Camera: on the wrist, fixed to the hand. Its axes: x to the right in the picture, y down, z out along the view.
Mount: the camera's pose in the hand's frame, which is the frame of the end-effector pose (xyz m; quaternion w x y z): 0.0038 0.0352 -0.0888 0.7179 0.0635 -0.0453 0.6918
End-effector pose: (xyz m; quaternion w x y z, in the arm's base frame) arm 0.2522 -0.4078 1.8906 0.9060 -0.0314 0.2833 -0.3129
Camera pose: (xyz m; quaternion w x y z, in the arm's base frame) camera 0.2266 -0.3711 1.8061 0.8817 0.2168 0.1642 0.3856
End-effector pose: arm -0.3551 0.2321 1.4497 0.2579 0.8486 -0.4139 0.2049
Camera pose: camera -0.3933 0.2653 1.5308 0.0292 -0.3485 0.8829 -0.3134
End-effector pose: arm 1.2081 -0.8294 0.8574 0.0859 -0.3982 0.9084 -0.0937
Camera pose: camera 1.1602 -0.7997 0.9346 0.1929 0.3438 0.9178 -0.0475
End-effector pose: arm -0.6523 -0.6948 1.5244 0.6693 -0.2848 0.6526 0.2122
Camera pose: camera -0.7420 -0.7273 1.5182 0.3813 0.2991 0.6487 0.5868
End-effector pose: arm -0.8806 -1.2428 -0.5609 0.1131 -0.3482 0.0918 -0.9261
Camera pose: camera -0.9374 -1.2694 -0.6331 0.7481 -0.2212 0.2428 -0.5766
